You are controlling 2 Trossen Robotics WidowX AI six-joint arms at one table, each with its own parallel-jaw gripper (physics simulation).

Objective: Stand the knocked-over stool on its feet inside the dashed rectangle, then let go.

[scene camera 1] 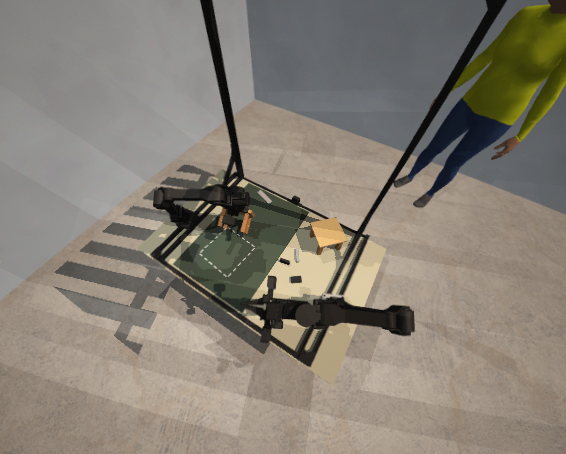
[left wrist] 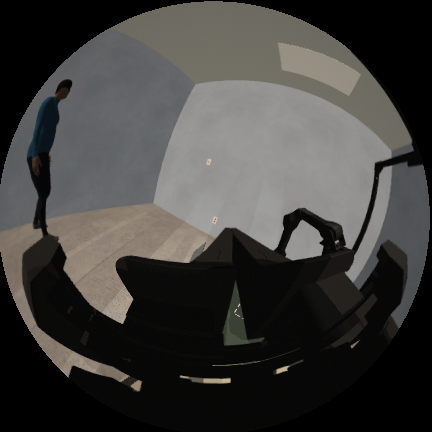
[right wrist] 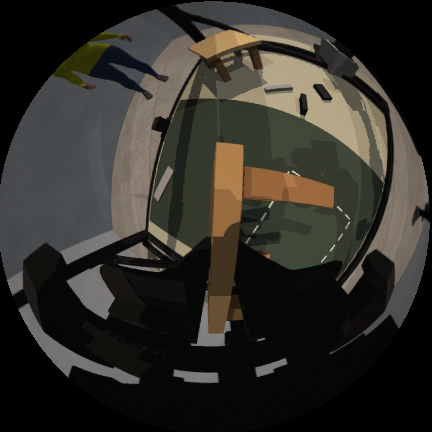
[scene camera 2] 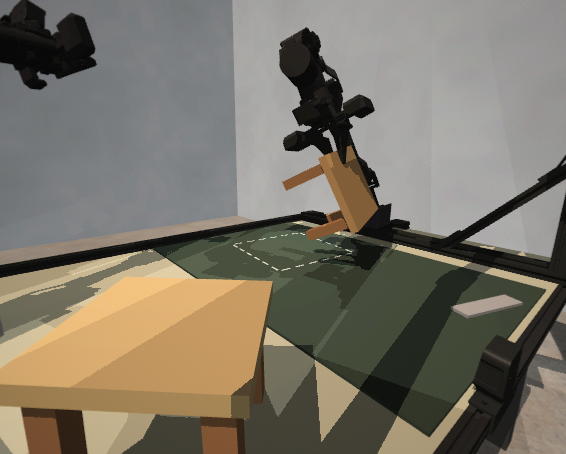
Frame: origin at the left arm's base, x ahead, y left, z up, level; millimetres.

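Where they show: left gripper, fingertip midpoint: (scene camera 1: 240, 304) (left wrist: 229, 232) (scene camera 2: 95, 63); right gripper, fingertip midpoint: (right wrist: 219, 241) (scene camera 2: 340, 165); right arm's base, origin of the base link: (scene camera 1: 184, 217).
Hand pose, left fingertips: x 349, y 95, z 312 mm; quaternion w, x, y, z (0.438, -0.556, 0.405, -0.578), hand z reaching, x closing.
Each offset is from my left fingertips to the centre of the thing. "*": to the spot under its first point.
The wooden stool @(161 mm ahead, 470 mm right, 263 mm down) (scene camera 1: 246, 223) (scene camera 2: 352, 195) (right wrist: 227, 187) is in the air above the green mat, seat tilted steeply, legs pointing sideways and slightly down, to the left in scene camera 2. My right gripper (scene camera 2: 336, 153) (right wrist: 219, 241) is shut on the edge of its seat. The dashed rectangle @(* 173 mm ahead, 211 mm right, 415 mm down) (scene camera 1: 227, 276) (scene camera 2: 279, 270) (right wrist: 349, 219) lies on the mat below and beside the stool's legs. Some legs are partly hidden by the fingers and seat. My left gripper (scene camera 1: 246, 304) (left wrist: 229, 232) is shut and empty, raised near the table's front edge in scene camera 1.
An upright wooden stool @(330 mm back, 474 mm right, 359 mm down) (scene camera 1: 328, 231) (scene camera 2: 140, 330) (right wrist: 225, 45) stands on the pale tabletop. A pale block @(63 mm ahead, 764 mm right, 413 mm down) (scene camera 1: 264, 196) (scene camera 2: 487, 306) (right wrist: 163, 183) lies on the mat. A grey bar @(178 mm back, 370 mm right, 412 mm down) (scene camera 1: 296, 255) (right wrist: 278, 88) and two black blocks @(112 mm back, 323 mm right, 404 mm down) (scene camera 1: 284, 261) @(181 mm back, 232 mm right, 413 mm down) (scene camera 1: 296, 279) lie near the upright stool. Dark frame rails edge the table.
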